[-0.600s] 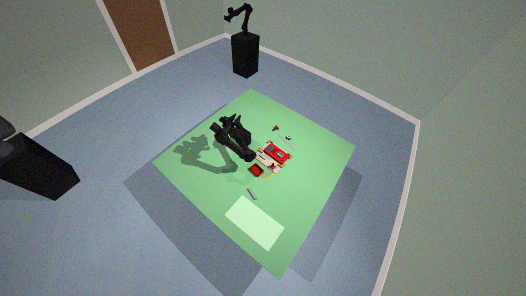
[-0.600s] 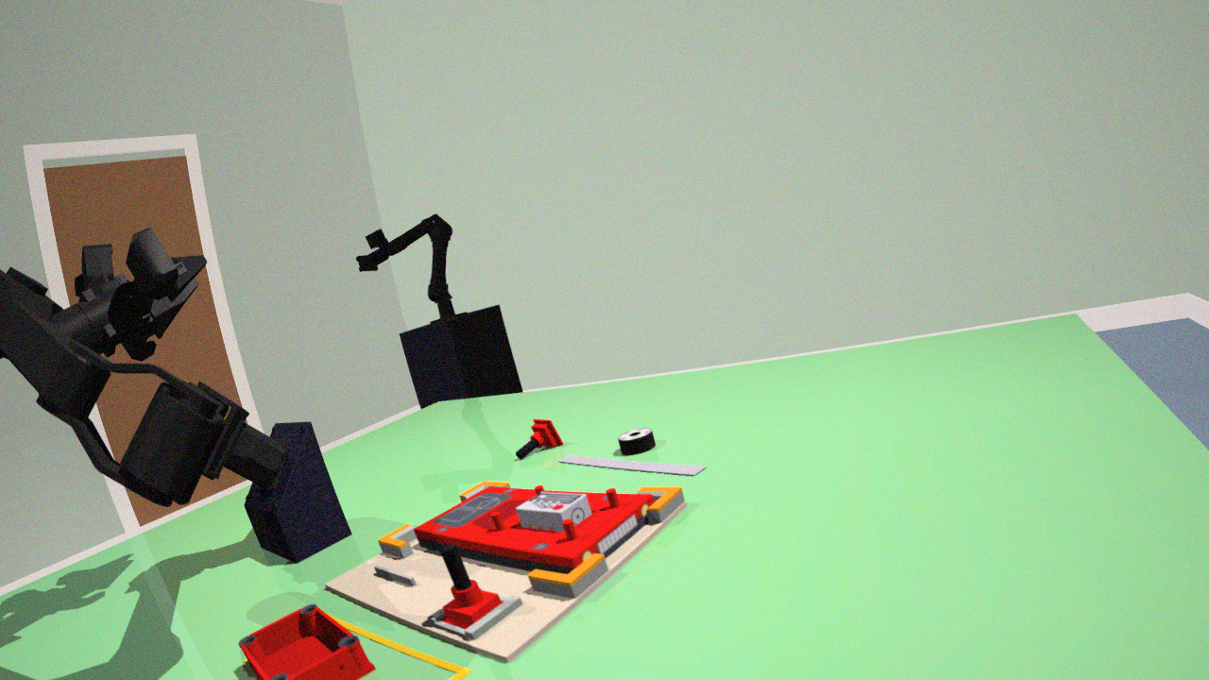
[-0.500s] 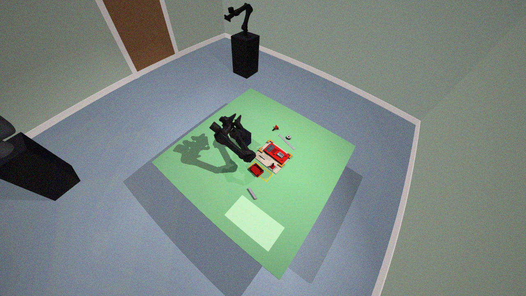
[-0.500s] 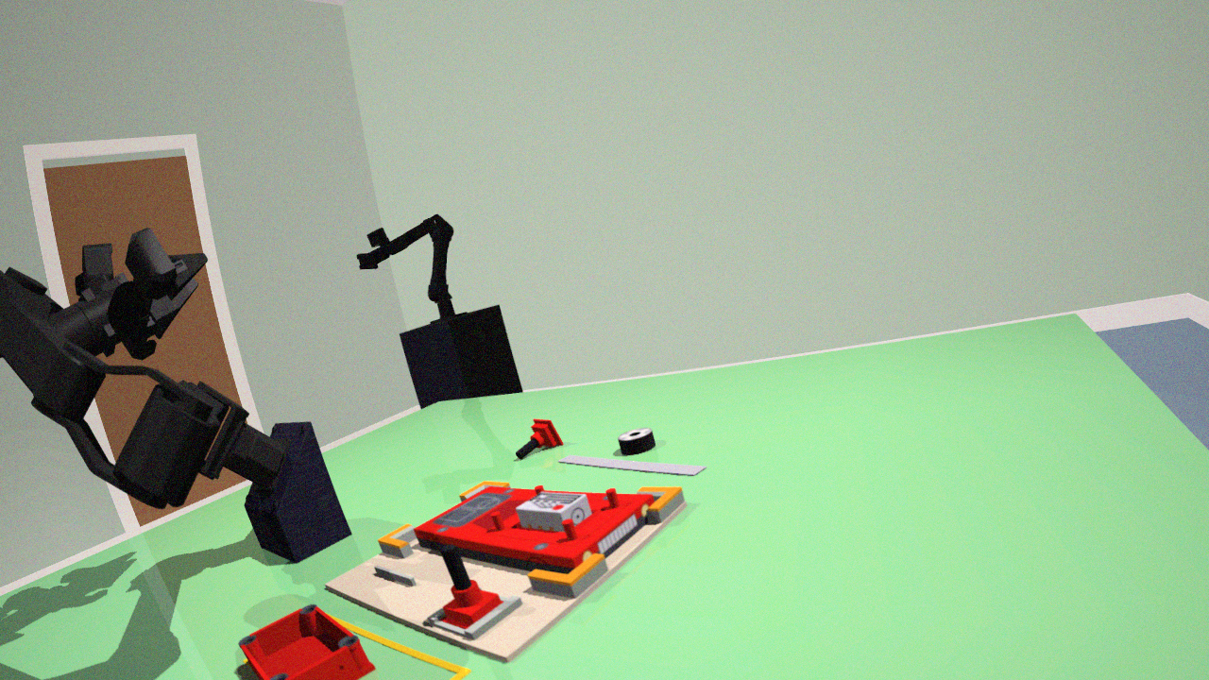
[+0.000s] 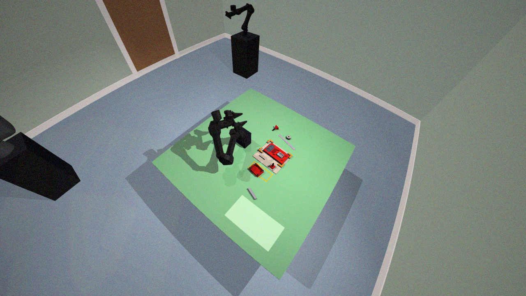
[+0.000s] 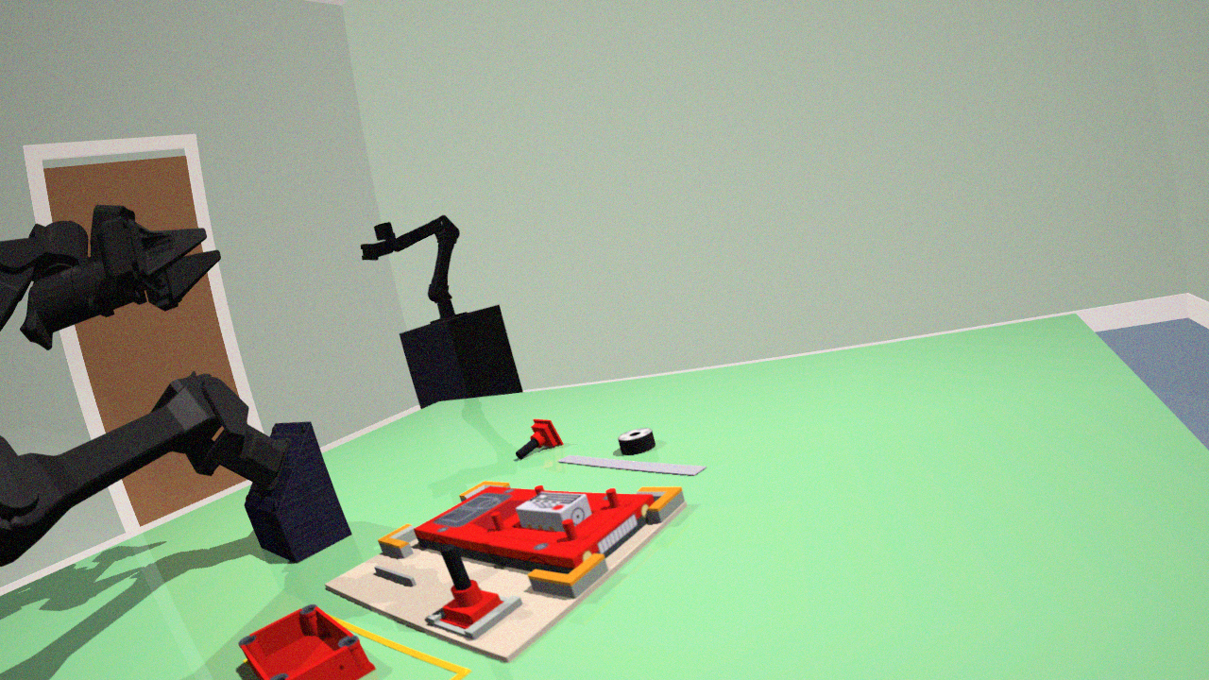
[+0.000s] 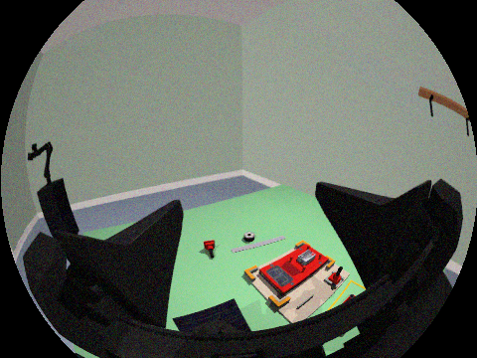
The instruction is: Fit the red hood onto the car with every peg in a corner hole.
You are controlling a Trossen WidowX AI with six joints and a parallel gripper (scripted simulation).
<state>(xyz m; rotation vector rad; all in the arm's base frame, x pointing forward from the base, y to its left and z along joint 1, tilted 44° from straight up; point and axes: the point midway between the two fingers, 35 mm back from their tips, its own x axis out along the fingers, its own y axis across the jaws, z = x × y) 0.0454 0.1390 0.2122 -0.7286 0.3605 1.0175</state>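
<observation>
My gripper tip is now 34 cm above the red hood, 22 cm short of it and 13 cm to the left of it. Round my gripper tip: grey engine block: 32 cm below, 30 cm ahead, 9 cm to the left; then grey strip: 35 cm below, 26 cm to the left, 26 cm ahead; then jig: 34 cm below, 25 cm ahead, 7 cm to the left.
</observation>
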